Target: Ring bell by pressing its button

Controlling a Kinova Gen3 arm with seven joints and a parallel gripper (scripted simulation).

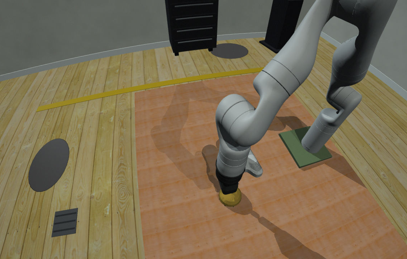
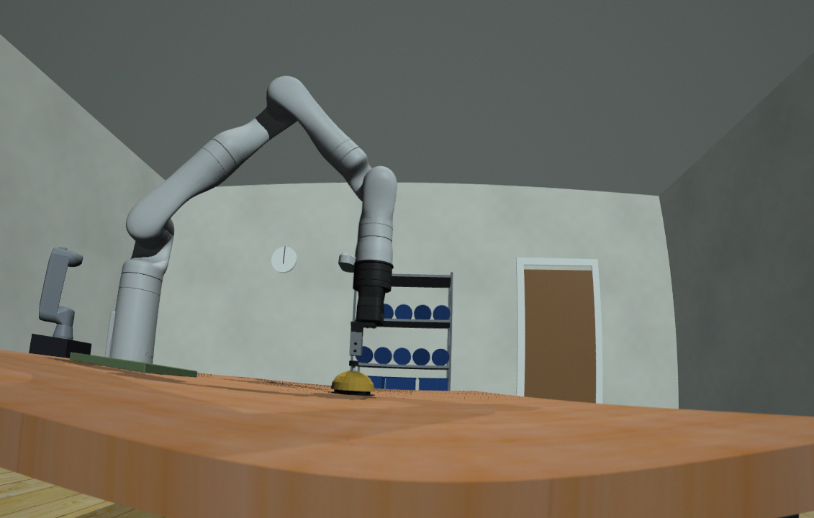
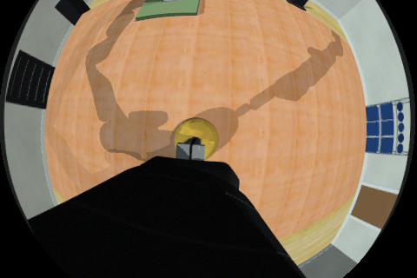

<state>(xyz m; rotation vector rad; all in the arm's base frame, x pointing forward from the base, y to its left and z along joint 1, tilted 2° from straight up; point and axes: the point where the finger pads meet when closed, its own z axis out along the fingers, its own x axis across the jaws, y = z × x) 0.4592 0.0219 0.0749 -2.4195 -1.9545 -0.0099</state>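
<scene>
Now: the black button 4 cm below my hand. Also, from my hand: bell 5 cm below.
</scene>
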